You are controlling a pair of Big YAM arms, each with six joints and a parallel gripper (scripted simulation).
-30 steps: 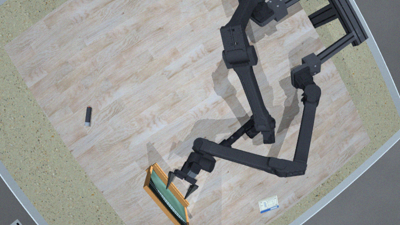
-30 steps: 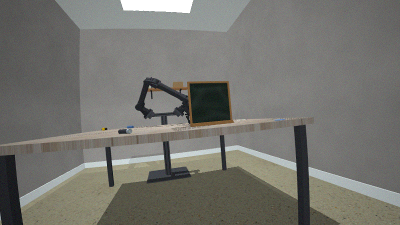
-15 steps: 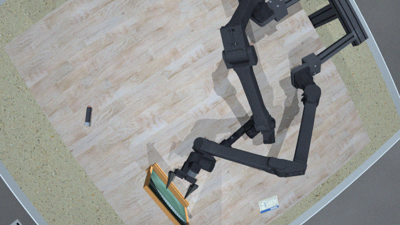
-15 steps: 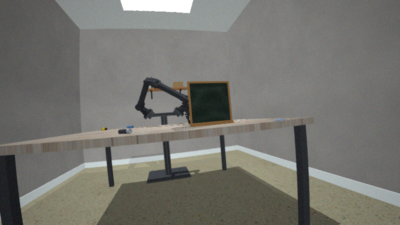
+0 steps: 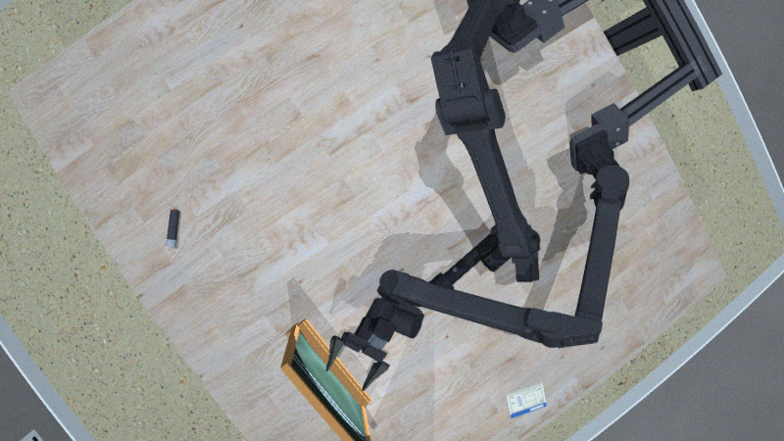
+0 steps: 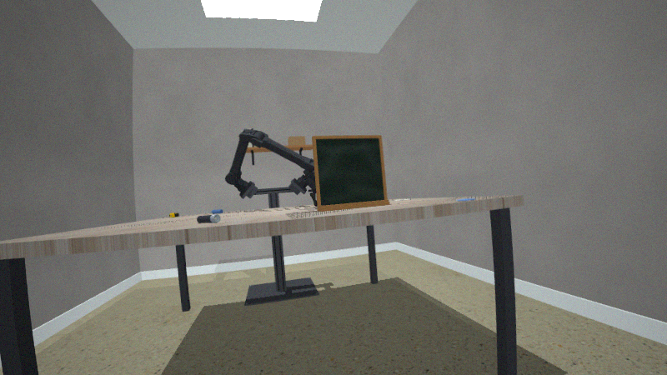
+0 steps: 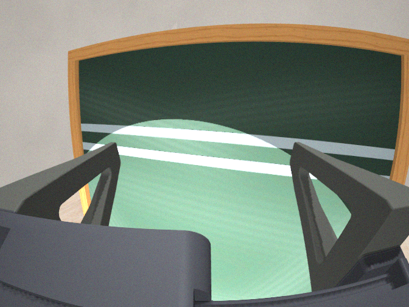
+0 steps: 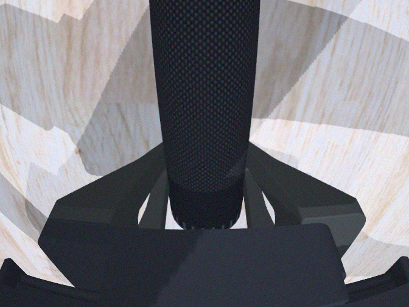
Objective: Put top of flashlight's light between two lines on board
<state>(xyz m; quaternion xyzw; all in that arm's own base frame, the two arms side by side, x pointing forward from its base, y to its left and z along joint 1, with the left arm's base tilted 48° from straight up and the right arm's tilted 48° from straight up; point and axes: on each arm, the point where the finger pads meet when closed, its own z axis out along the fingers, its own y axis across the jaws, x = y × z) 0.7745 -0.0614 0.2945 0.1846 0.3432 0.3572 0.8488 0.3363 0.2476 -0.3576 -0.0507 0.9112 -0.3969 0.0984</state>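
My left gripper is now 7 cm short of the orange-framed green board, 2 cm to the right of it and 7 cm above it. From my left hand the other things lie so: black flashlight 39 cm behind, 1 cm to the left, 20 cm below.
My right hand is 14 cm short of the black flashlight, 1 cm to the right of it and 1 cm below it. Round my right hand: orange-framed green board (60 cm ahead, 2 cm to the left, 13 cm above).
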